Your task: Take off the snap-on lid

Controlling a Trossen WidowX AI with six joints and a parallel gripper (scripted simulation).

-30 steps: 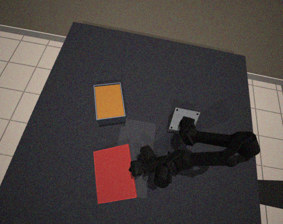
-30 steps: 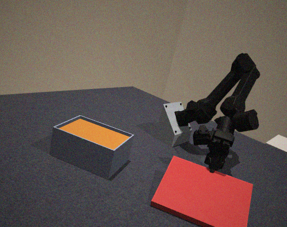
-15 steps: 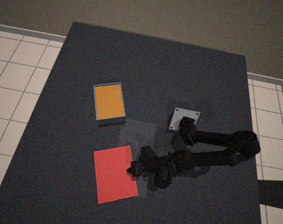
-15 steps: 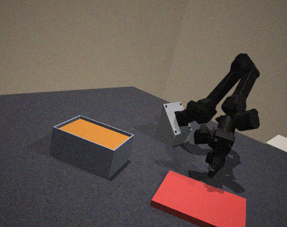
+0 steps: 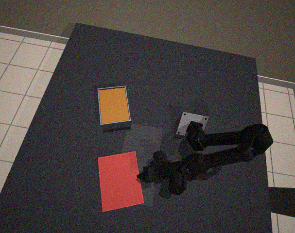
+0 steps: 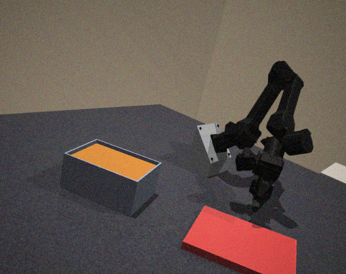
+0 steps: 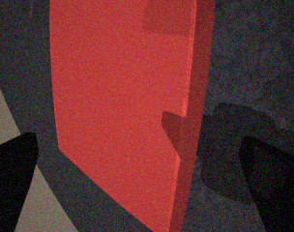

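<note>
My gripper tip is now 10 cm short of the red lid, 4 cm to the right of it and 5 cm above it. From my gripper tip the other things lie so: box: 23 cm ahead, 30 cm to the right, 2 cm below.
</note>
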